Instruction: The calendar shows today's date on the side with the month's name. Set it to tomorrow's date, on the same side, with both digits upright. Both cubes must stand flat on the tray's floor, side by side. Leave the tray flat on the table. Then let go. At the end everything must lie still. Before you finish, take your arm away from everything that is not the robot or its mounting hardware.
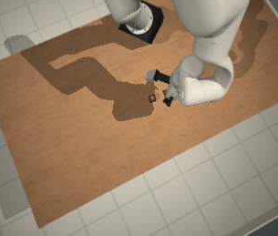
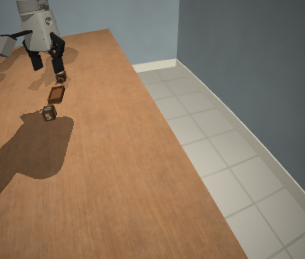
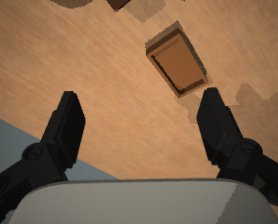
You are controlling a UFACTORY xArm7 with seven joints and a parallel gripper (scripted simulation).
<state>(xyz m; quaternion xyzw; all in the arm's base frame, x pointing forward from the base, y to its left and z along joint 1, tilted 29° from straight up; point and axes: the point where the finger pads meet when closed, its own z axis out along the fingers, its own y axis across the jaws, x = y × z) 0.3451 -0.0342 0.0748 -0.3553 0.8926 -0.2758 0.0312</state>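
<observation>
Right now the brown wooden cube is 3 cm behind my hand, 6 cm to the right of it and 11 cm below it. From my hand the other things lie so: brown wooden tray (1 cm behind, 5 cm to the left, 12 cm below).
</observation>
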